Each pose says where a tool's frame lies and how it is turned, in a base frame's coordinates. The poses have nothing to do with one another.
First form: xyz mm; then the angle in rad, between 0 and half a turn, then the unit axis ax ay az.
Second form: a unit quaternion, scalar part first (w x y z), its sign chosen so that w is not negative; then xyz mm. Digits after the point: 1 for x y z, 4 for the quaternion.
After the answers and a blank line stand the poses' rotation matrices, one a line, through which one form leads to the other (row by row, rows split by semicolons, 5 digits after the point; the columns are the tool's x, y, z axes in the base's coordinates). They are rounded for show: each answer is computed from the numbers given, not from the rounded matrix.
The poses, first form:
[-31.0 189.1 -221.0 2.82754 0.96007 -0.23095 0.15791]
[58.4 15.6 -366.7 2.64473 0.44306 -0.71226 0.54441]
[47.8 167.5 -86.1 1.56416 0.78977 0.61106 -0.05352]
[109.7 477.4 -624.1 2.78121 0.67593 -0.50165 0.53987]
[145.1 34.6 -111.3 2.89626 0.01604 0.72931 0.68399]
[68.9 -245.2 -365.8 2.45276 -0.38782 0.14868 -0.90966]
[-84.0 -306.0 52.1 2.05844 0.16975 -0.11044 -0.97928]
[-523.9 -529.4 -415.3 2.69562 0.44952 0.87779 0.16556]
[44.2 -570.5 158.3 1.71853 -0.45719 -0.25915 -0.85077]
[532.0 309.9 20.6 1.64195 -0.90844 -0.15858 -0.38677]
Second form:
[0.1564 0.9483 -0.2281 0.1560 -31.0 189.1 -221.0]
[0.2459 0.4295 -0.6904 0.5277 58.4 15.6 -366.7]
[0.7094 0.5566 0.4306 -0.0377 47.8 167.5 -86.1]
[0.1792 0.6650 -0.4935 0.5311 109.7 477.4 -624.1]
[0.1224 0.0159 0.7238 0.6789 145.1 34.6 -111.3]
[0.3376 -0.3650 0.1399 -0.8562 68.9 -245.2 -365.8]
[0.5155 0.1455 -0.0946 -0.8391 -84.0 -306.0 52.1]
[0.2211 0.4384 0.8561 0.1615 -523.9 -529.4 -415.3]
[0.6530 -0.3463 -0.1963 -0.6443 44.2 -570.5 158.3]
[0.6815 -0.6648 -0.1161 -0.2830 532.0 309.9 20.6]

0.84728 -0.48139 0.22445; -0.38383 -0.84702 -0.36773; 0.36714 0.22543 -0.90244
-0.51021 -0.85249 0.11373; -0.33349 0.07420 -0.93983; 0.79276 -0.51744 -0.32215
0.62624 0.53292 0.56906; 0.42588 0.37755 -0.82224; -0.65304 0.75727 0.00948
-0.05134 -0.84676 0.52949; -0.46601 -0.44862 -0.76261; 0.88329 -0.28590 -0.37156
-0.96955 -0.14308 0.19875; 0.18917 0.07781 0.97886; -0.15552 0.98665 -0.04837
-0.50547 0.47604 0.71964; -0.68039 -0.73282 0.00685; 0.53063 -0.48617 0.69431
-0.42623 0.83760 -0.34169; -0.89266 -0.45063 0.00886; -0.14655 0.30879 0.93977
-0.51782 0.67917 0.52019; 0.82199 0.56349 0.08255; -0.23706 0.47034 -0.85005
0.09260 0.97743 0.18989; -0.70558 -0.07015 0.70514; 0.70255 -0.19928 0.68316
0.81284 0.54009 0.21816; -0.23149 -0.04416 0.97183; 0.53451 -0.84045 0.08913

